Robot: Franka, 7 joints.
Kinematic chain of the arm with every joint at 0, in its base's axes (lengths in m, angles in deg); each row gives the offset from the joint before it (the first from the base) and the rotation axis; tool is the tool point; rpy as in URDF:
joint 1: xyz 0 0 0.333 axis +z
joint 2: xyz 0 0 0 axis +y
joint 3: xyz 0 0 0.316 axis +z
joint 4: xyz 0.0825 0 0 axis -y
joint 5: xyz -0.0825 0 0.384 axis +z
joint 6: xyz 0 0 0 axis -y
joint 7: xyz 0.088 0 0 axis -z
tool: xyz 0 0 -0.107 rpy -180 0 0
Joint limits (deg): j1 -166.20..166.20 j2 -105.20..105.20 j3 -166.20..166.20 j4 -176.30..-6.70 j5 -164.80..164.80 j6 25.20..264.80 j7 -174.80..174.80
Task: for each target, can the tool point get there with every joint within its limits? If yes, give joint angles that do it. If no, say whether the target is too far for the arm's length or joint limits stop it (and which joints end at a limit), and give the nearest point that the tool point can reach.
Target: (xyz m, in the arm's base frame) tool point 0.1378 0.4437 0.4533
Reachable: yes | joints -27.16 -80.15 65.72 -118.94 46.04 72.35 -2.27
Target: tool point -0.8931 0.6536 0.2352
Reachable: no: too far | nearest point -0.6896 0.5047 0.2575 | short by 0.253 m
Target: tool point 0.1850 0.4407 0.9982
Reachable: yes | joints 30.08 43.48 135.74 -36.22 110.40 178.72 112.52
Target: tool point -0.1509 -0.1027 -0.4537
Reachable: no: joint limits stop it (at a limit: joint 2) | nearest point -0.1642 -0.1118 -0.3540 | short by 0.101 m
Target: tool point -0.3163 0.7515 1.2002
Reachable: no: too far | nearest point -0.2280 0.5416 0.9580 | short by 0.332 m
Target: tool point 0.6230 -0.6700 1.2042
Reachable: no: too far | nearest point 0.4231 -0.4550 0.9246 | short by 0.405 m
